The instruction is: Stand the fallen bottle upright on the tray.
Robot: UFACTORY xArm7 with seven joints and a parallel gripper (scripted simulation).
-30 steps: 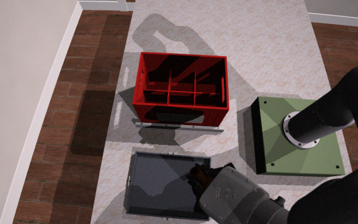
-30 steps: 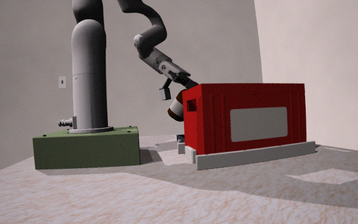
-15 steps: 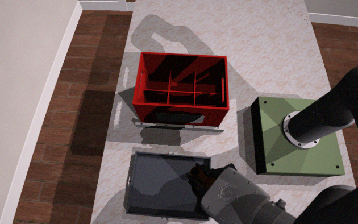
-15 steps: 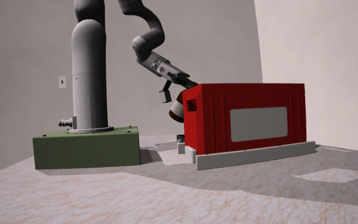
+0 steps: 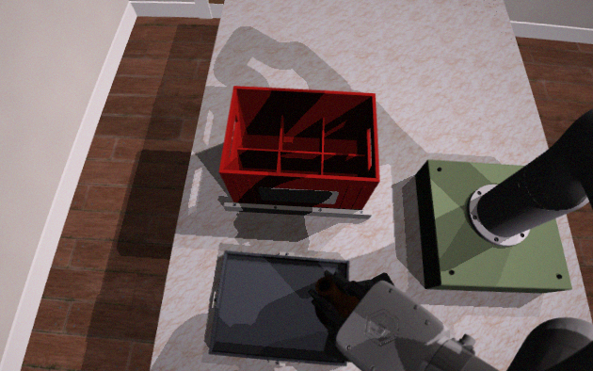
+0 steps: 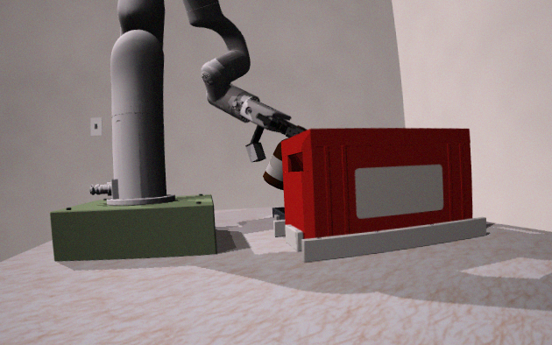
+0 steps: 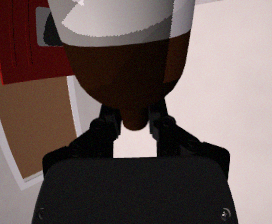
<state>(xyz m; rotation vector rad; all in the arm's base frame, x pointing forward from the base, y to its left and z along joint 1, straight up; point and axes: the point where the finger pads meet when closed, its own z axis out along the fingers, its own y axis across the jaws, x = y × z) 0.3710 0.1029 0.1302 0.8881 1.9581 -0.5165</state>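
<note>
The brown bottle is 20 mm behind my hand, 20 mm to the left of it and 50 mm below it. The rest, counted from my hand: red crate: 280 mm to the right, 130 mm below; dark grey tray: 70 mm ahead, 200 mm below.
</note>
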